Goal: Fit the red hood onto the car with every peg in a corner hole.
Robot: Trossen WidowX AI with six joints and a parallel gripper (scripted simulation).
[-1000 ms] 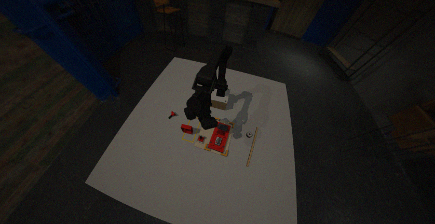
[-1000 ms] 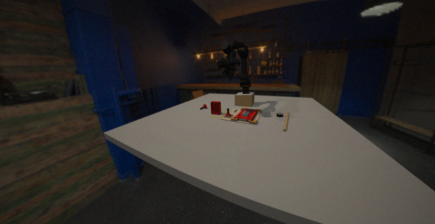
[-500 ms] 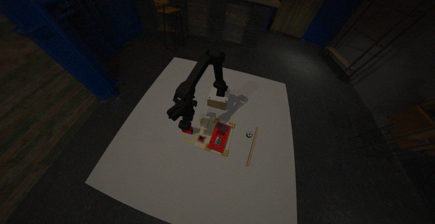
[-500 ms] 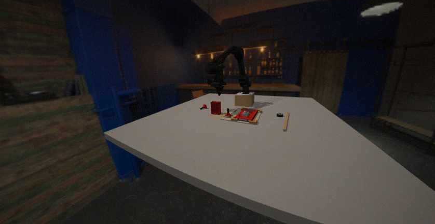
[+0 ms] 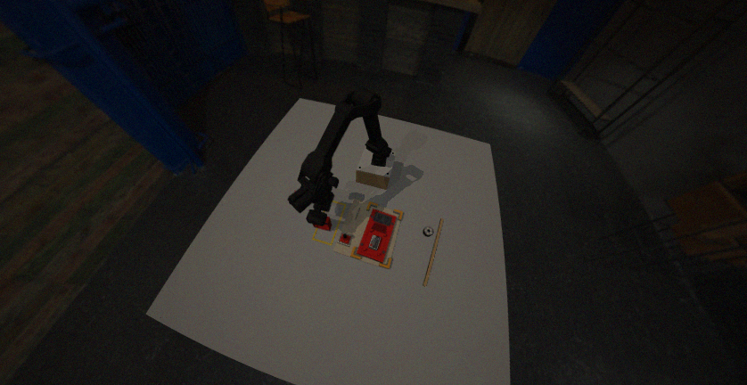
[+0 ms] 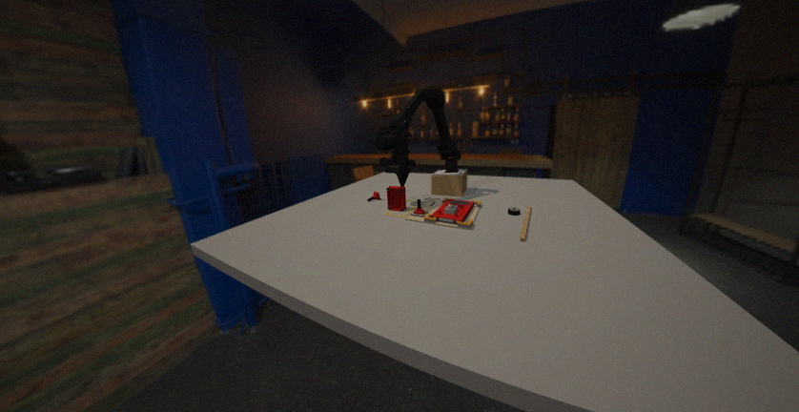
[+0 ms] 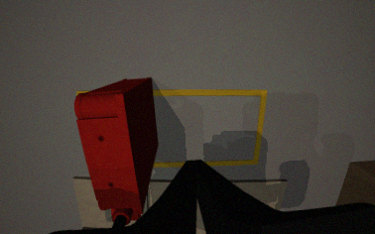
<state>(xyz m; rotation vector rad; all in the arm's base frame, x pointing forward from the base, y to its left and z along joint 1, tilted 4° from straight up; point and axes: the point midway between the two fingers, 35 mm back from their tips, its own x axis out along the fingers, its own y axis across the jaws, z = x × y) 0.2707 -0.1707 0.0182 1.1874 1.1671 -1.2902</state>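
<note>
The red hood lies 40 mm ahead of my gripper tip, 10 mm to the right of it and 40 mm below it. From my gripper tip the other things lie so: thin wooden stick 60 mm ahead, 460 mm to the left, 80 mm below; small wheel 10 mm behind, 430 mm to the left, 80 mm below.
</note>
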